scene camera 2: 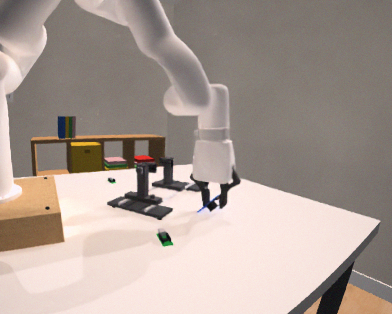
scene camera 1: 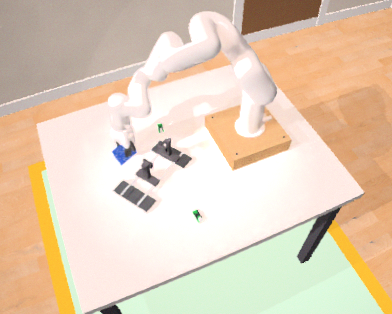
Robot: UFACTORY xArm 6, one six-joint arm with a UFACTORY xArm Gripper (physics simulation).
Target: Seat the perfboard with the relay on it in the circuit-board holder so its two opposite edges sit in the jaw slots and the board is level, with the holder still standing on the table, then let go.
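Places are measured from the arm's base along level axes (x left, y up, z ahead), in metres.
Pixels of known places: gripper, between the fingertips: [scene camera 2: 214,205] [scene camera 1: 124,152]; arm's base, origin of its link: [scene camera 1: 249,127].
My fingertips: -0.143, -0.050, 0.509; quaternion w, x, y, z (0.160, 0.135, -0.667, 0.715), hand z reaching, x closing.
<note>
For each thing: its top centre in the pictures, then the offset to it from my fingertips, as dx, dy, dz.
- blue perfboard, centre of its top: [scene camera 2: 216,191] [scene camera 1: 122,147] +0.002, +0.038, +0.004
- black relay, centre of its top: [scene camera 2: 212,201] +0.001, +0.013, -0.007
- circuit-board holder, centre of its top: [scene camera 2: 162,159] [scene camera 1: 150,158] +0.154, +0.103, -0.068
The blue perfboard [scene camera 1: 121,155] [scene camera 2: 203,208] carries a black relay [scene camera 2: 212,205] and is tilted in scene camera 2, apparently just above the table. My gripper [scene camera 1: 125,148] [scene camera 2: 215,202] points down and is shut on the relay; in scene camera 1 the fingers partly hide it. The circuit-board holder [scene camera 1: 147,172] [scene camera 2: 143,182] stands on the table, with two black upright jaw posts, dark base strips and thin rails between them. The board is beside the holder, apart from its jaws. The jaw slots are too small to make out.
One small green board with a dark part [scene camera 1: 160,127] [scene camera 2: 164,237] lies near one end of the holder, another [scene camera 1: 197,215] [scene camera 2: 111,180] on its other side. The arm stands on a wooden block [scene camera 1: 260,156] [scene camera 2: 30,230]. A shelf unit [scene camera 2: 100,137] is in the background.
</note>
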